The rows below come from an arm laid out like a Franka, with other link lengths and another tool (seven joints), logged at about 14 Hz.
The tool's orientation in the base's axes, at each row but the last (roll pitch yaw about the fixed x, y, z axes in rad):
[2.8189, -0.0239, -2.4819]
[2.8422, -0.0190, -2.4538]
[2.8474, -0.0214, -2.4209]
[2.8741, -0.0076, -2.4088]
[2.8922, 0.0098, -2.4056]
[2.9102, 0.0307, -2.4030]
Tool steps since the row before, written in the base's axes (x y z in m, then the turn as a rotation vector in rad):
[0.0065, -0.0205, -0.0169, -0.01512, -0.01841, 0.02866]
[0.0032, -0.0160, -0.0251, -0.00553, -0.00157, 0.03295]
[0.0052, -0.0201, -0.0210, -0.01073, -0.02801, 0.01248]
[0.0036, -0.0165, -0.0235, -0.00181, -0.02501, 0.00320]
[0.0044, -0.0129, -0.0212, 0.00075, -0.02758, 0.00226]
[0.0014, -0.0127, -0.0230, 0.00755, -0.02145, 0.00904]
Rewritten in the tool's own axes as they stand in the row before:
[0.0070, -0.0246, 0.0098, 0.02391, 0.00390, -0.02832]
[0.0072, -0.0212, 0.0199, 0.00589, 0.01188, -0.03071]
[0.0089, -0.0239, 0.0149, 0.02681, -0.00991, -0.01545]
[0.0082, -0.0204, 0.0188, 0.01810, -0.01595, -0.00755]
[0.0056, -0.0173, 0.0174, 0.01794, -0.01970, -0.00753]
[0.0082, -0.0153, 0.0198, 0.00858, -0.01825, -0.01386]

